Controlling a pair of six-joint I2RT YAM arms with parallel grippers.
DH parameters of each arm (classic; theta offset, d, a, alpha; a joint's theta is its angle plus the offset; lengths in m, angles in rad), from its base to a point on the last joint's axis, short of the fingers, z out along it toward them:
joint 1: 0 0.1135 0.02 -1.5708
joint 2: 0 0 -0.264 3.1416
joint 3: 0.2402 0 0.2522 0
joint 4: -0.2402 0 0.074 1.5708
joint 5: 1.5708 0 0 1.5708
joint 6: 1.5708 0.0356 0 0
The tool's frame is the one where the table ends.
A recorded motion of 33 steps. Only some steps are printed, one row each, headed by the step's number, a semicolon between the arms.
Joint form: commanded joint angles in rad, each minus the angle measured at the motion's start. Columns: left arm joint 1, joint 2, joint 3, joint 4, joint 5, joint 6; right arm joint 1, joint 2, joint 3, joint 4, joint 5, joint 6.
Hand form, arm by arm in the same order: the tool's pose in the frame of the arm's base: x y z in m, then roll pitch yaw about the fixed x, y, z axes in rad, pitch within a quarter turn. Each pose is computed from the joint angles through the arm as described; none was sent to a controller.
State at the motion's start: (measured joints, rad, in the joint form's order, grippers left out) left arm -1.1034 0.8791 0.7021 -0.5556 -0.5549 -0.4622; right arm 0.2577 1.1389 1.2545 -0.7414 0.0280 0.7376
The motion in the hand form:
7: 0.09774 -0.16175 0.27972 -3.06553 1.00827 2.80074; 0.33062 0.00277 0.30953 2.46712 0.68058 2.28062
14: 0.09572 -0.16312 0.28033 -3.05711 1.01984 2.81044; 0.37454 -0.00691 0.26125 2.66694 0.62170 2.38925
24: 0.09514 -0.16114 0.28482 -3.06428 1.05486 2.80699; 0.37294 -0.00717 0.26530 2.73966 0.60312 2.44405
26: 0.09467 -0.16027 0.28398 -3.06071 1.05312 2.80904; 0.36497 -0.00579 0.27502 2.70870 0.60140 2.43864
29: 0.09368 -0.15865 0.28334 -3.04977 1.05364 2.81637; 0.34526 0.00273 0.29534 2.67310 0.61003 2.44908
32: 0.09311 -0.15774 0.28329 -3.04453 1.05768 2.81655; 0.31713 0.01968 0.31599 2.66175 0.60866 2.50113
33: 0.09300 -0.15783 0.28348 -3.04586 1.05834 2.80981; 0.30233 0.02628 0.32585 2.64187 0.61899 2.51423
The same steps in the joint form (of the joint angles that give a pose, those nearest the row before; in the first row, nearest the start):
7: -0.0267 0.0249 0.0596 0.0107 -0.0217 -0.0064; -0.2526 0.3232 -0.0320 0.3284 -0.0582 -0.1036
14: -0.0423 0.0246 0.0590 0.0173 -0.0391 -0.0152; -0.2754 0.5427 0.0461 0.3142 -0.0199 -0.1613
24: -0.0440 0.0075 0.0588 0.0353 -0.0598 0.0082; -0.2746 0.5489 0.0847 0.2296 -0.0035 -0.1926
26: -0.0440 0.0028 0.0542 0.0342 -0.0575 0.0066; -0.2734 0.5111 0.0775 0.2137 -0.0264 -0.1871
29: -0.0448 -0.0072 0.0476 0.0338 -0.0544 0.0043; -0.2515 0.4256 0.0619 0.1691 -0.0450 -0.1822
32: -0.0452 -0.0145 0.0429 0.0382 -0.0519 0.0084; -0.1987 0.3226 0.0455 0.0874 -0.0547 -0.1809
33: -0.0453 -0.0154 0.0426 0.0403 -0.0481 0.0132; -0.1746 0.2664 0.0312 0.0641 -0.0592 -0.1773

